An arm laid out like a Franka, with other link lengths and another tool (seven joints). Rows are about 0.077 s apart.
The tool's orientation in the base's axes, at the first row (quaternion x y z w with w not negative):
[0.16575, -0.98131, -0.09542, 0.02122]
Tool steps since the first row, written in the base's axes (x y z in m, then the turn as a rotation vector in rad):
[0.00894, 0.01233, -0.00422, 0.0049, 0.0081, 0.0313]
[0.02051, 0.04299, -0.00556, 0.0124, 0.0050, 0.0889]
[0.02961, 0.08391, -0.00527, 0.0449, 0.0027, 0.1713]
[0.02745, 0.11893, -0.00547, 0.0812, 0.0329, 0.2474]
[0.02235, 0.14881, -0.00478, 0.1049, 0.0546, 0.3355]
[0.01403, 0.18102, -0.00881, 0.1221, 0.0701, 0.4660]
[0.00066, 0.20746, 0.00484, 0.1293, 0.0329, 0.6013]
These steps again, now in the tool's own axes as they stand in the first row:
[-0.01254, 0.00774, 0.00571, -0.0070, 0.0120, -0.0296]
[-0.03358, 0.03218, 0.01170, -0.0125, 0.0179, -0.0872]
[-0.05565, 0.06724, 0.01812, -0.0416, 0.0214, -0.1708]
[-0.06514, 0.10035, 0.02479, -0.0850, 0.0525, -0.2427]
[-0.07016, 0.12981, 0.02987, -0.1137, 0.0821, -0.3269]
[-0.07295, 0.16156, 0.04024, -0.1337, 0.1163, -0.4534]
[-0.06890, 0.19301, 0.03260, -0.1269, 0.1058, -0.5934]

